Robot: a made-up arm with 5 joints.
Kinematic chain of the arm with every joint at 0, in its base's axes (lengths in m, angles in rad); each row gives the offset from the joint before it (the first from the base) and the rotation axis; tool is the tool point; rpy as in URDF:
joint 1: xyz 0 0 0.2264 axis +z
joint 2: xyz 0 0 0 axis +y
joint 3: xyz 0.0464 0 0.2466 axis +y
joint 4: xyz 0.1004 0 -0.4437 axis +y
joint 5: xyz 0.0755 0 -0.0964 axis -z
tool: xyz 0 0 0 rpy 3.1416 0 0
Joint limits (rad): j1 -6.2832..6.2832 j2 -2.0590..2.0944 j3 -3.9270..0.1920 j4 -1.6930..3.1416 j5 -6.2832..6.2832
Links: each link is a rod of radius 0.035 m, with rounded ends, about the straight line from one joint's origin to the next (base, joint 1, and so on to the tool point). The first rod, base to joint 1, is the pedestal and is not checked.
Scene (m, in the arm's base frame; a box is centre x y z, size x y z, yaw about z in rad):
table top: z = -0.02
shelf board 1: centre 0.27 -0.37 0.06 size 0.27 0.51 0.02 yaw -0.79
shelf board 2: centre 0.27 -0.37 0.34 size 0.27 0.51 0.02 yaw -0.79
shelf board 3: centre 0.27 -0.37 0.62 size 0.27 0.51 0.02 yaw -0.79
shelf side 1: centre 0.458 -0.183 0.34 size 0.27 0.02 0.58 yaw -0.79
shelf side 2: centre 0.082 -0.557 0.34 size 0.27 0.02 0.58 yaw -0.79
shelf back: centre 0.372 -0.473 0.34 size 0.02 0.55 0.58 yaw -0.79
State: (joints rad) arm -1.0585 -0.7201 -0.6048 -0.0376 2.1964
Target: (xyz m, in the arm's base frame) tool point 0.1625 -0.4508 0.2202
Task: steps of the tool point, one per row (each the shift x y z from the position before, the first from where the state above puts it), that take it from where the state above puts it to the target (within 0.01 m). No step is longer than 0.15 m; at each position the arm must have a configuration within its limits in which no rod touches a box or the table.
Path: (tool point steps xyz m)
1: -0.0714 0.0526 0.0227
2: -0.0575 0.0604 -0.0006
3: -0.0416 0.0591 -0.0221
4: -0.0151 -0.0508 -0.0862
5: -0.0250 -0.0186 -0.0919
6: -0.0258 0.0138 -0.0874
7: 0.0229 -0.0525 0.0085
8: 0.0314 -0.0465 0.0033
9: 0.0386 -0.0387 -0.0009
10: 0.0441 -0.0294 -0.0043
11: 0.0477 -0.0193 -0.0066

